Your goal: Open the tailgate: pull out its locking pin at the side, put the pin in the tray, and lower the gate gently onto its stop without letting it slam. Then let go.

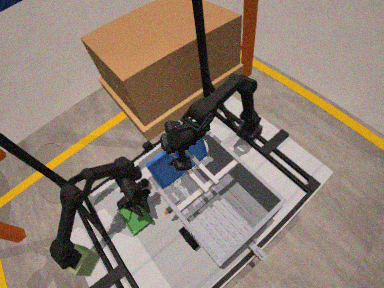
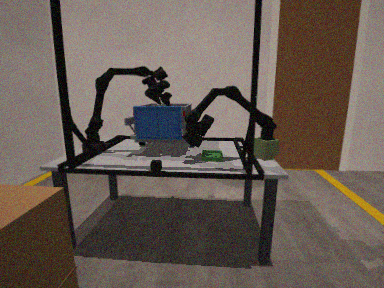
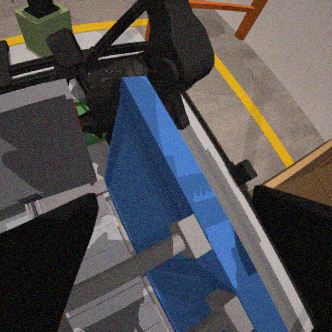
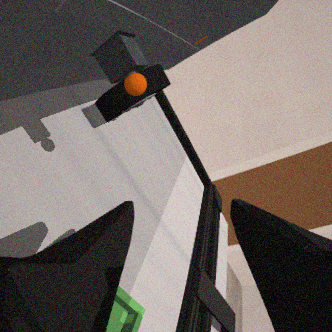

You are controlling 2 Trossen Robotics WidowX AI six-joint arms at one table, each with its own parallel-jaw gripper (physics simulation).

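Seen in the pictures: left gripper, between the fingertips: (image 1: 166,154) (image 2: 165,105) (image 3: 176,197); right gripper, between the fingertips: (image 1: 146,214) (image 4: 182,207); left arm's base, origin of its link: (image 1: 249,127) (image 2: 93,142); right arm's base, origin of its link: (image 1: 73,258) (image 2: 266,138) (image 3: 41,9).
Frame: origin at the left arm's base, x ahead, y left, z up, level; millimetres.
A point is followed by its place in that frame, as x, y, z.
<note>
The blue tailgate (image 1: 161,172) @(508, -81, 144) (image 2: 159,122) @(420, -85, 135) (image 3: 145,192) @(475, -81, 171) stands upright at the end of the grey trailer bed (image 1: 220,220) @(472, 208, 35). The locking pin's orange knob (image 1: 166,212) @(603, 29, 61) (image 4: 135,84) @(606, 20, 59) shows at the trailer's side, in front of a dark block; the pin's shaft is hidden. The green tray (image 1: 142,227) @(728, -38, -42) (image 2: 212,155) @(722, -103, -55) (image 4: 134,305) @(768, -45, -41) lies on the table beside the trailer; no pin is seen in its visible part. My left gripper (image 1: 182,162) (image 2: 164,101) @(456, -80, 227) (image 3: 176,197) @(456, -80, 227) is open and empty above the tailgate's top. My right gripper (image 1: 136,209) (image 2: 198,135) @(671, -27, 64) (image 4: 182,207) @(671, -27, 64) is open and empty near the tray, apart from the knob.
Pale bars (image 1: 201,180) @(396, 27, 34) cross the trailer bed near the gate. A black wheel (image 1: 189,239) @(613, 170, 39) is at the trailer's side. Black frame rails (image 1: 270,150) @(26, 155, -38) run along the table, and a large cardboard box (image 1: 175,75) stands behind it. An olive block (image 1: 86,262) @(1001, -75, 17) (image 2: 266,148) @(1009, -178, 5) is at the right arm's base.
</note>
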